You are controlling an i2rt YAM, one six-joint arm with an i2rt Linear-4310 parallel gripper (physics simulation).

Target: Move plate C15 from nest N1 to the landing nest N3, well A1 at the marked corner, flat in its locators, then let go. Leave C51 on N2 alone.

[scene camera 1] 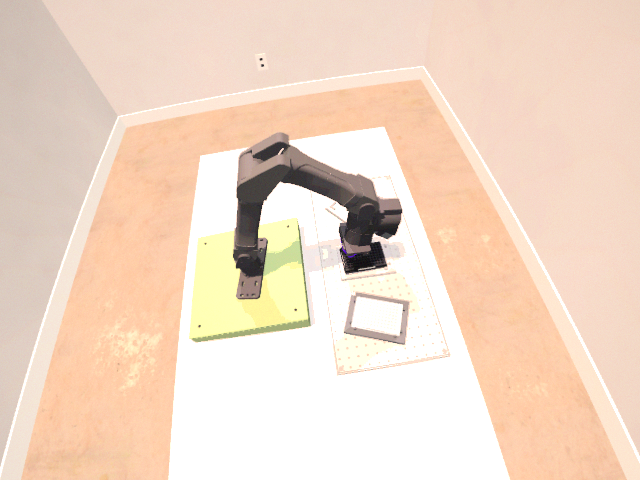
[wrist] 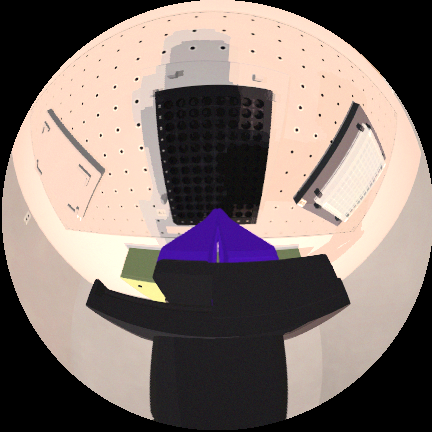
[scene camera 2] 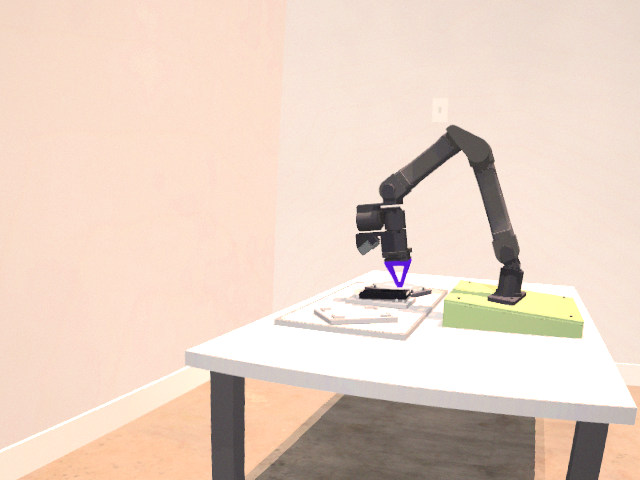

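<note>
A black many-welled plate lies in a pale nest, in the middle of the three nests. A white plate lies in a dark grey nest. A pale empty nest shows raised locators; the arm partly hides it in scene camera 1. I cannot read plate or nest names or make out the marked corner. My gripper is shut and empty, pointing down, its purple tips a little above the black plate near one end.
The nests stand on a pale perforated board on a white table. The arm's base is bolted to a raised yellow-green block beside the board. The arm arches over the gap between them.
</note>
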